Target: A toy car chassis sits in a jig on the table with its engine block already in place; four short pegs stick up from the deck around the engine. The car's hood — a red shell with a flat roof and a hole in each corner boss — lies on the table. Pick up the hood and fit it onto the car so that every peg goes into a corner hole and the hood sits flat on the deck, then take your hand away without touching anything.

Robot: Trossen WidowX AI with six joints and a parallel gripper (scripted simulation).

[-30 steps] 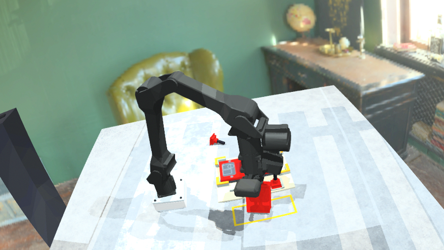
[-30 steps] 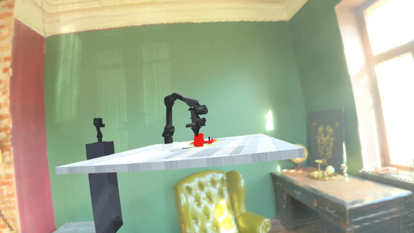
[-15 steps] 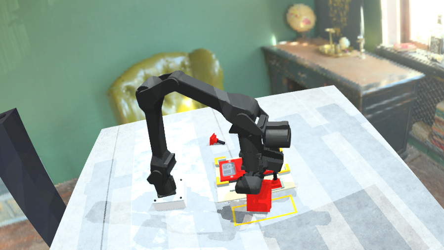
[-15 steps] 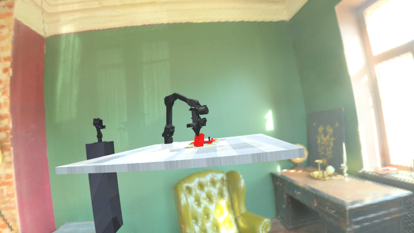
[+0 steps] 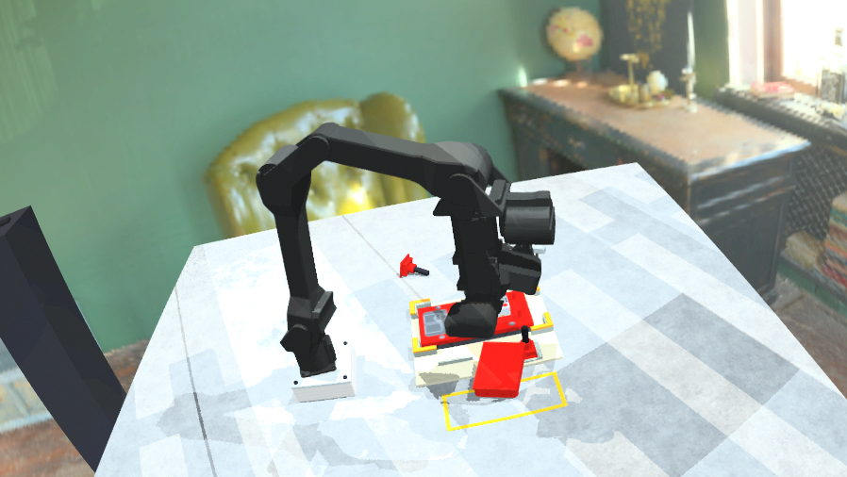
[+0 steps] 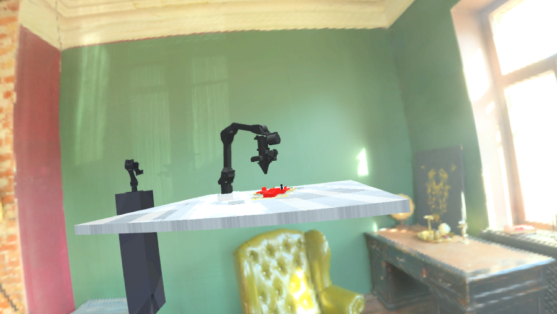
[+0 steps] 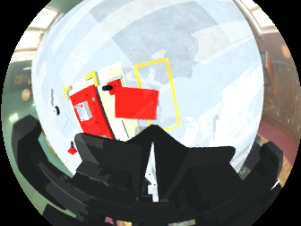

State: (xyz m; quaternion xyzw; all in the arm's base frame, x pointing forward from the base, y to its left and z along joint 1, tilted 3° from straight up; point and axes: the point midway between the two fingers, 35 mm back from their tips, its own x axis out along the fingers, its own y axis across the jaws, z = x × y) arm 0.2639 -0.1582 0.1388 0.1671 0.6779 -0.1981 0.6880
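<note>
Right now the red hood is 11 cm below my gripper tip, 4 cm to the left of it and 2 cm ahead of it. From my gripper tip the other things lie so: black upright stick (10 cm below, 8 cm ahead, 7 cm to the left); black wheel (39 cm to the left, 15 cm ahead, 12 cm below); grey engine block (19 cm to the left, 11 cm below, 7 cm ahead).
</note>
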